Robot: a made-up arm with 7 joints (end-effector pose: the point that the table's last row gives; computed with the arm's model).
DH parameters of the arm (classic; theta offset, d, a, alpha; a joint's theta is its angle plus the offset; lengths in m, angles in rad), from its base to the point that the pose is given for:
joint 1: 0 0.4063 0 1.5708
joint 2: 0 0.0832 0 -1.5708
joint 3: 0 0.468 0.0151 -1.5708
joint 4: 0 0.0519 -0.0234 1.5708
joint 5: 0 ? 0 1.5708
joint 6: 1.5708 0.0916 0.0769 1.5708
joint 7: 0 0.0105 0 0
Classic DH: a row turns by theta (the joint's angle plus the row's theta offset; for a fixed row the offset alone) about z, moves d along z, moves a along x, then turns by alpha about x.
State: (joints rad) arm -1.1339 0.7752 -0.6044 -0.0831 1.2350 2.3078 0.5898
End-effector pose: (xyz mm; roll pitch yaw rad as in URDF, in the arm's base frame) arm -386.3 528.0 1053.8 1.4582 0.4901 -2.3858
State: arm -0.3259 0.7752 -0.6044 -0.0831 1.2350 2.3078 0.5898
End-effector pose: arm -648.6 85.6 1053.8 1.4582 0.4901 -1.5778
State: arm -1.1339 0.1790 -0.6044 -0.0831 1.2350 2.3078 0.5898
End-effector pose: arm -185.6 98.3 1302.5 0.7691 0.5762 -2.7469
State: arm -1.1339 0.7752 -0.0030 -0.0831 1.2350 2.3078 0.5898
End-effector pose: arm -374.4 513.5 1071.7 1.2476 0.1231 -2.0147
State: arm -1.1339 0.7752 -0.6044 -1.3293 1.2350 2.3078 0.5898
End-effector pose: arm -185.3 667.3 597.2 2.3982 -0.1819 -2.7777
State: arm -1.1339 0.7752 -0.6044 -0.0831 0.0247 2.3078 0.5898
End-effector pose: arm -351.8 619.3 972.3 1.2746 1.3649 2.8739
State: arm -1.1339 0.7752 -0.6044 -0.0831 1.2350 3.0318 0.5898
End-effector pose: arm -342.9 494.7 1059.4 2.1418 0.3491 -1.7473
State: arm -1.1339 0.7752 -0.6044 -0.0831 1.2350 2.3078 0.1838
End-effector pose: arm -386.3 528.0 1053.8 1.4122 0.8926 -2.4565
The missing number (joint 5, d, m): 0.4857
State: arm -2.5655 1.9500 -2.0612 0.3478 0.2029 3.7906 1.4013
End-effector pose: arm 498.5 603.9 -15.3 -0.8737 0.9151 -2.1647
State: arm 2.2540 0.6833 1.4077 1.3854 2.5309 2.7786 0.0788
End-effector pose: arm -72.6 -488.4 762.5 -1.7331 0.4006 1.0321
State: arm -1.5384 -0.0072 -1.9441 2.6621 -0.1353 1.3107 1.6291
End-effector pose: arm -401.0 140.6 467.2 -2.9205 -0.0566 1.2929
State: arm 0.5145 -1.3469 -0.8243 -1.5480 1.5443 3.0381 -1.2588
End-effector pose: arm 303.8 432.2 765.6 -0.5659 0.4072 -2.3935
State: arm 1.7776 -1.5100 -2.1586 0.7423 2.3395 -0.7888 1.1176
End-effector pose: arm 297.9 935.8 532.9 2.9861 0.4307 0.1648
